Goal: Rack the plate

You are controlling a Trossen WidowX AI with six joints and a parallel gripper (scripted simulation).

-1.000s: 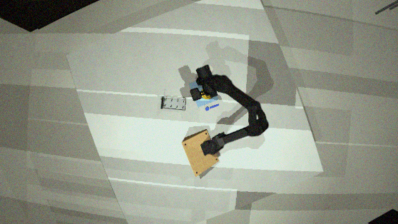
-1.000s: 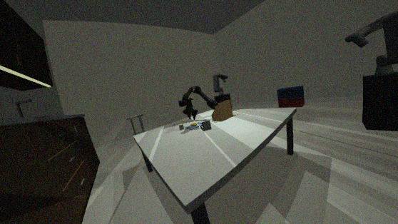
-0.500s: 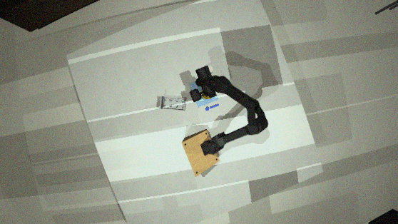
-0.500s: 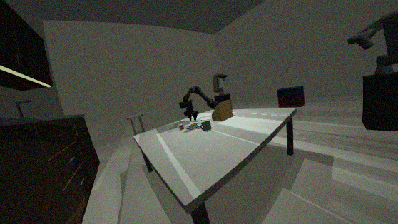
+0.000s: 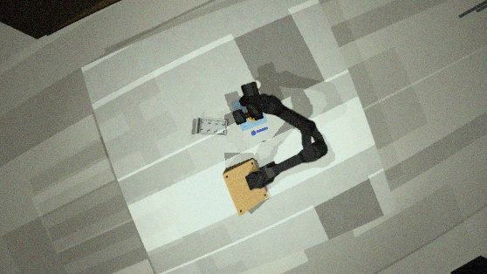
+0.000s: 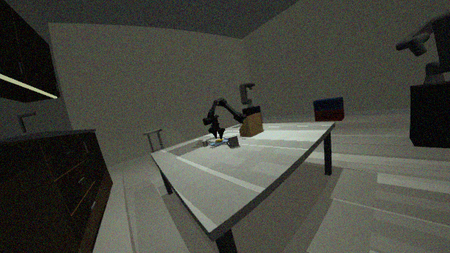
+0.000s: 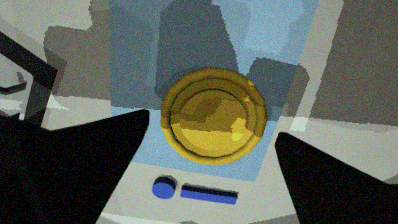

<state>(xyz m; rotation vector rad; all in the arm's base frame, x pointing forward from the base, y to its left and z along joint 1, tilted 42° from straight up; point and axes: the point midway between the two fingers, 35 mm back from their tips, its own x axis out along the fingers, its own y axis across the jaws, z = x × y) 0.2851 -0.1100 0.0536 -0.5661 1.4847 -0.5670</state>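
My gripper tip is 2 cm above the yellow plate. From my gripper tip the other things lie so: white cup: 12 cm ahead, 6 cm to the right, 1 cm below; then dish rack: 1 cm ahead, 20 cm to the left, 1 cm below; then blue mat: 1 cm ahead, 1 cm to the left, 3 cm below.
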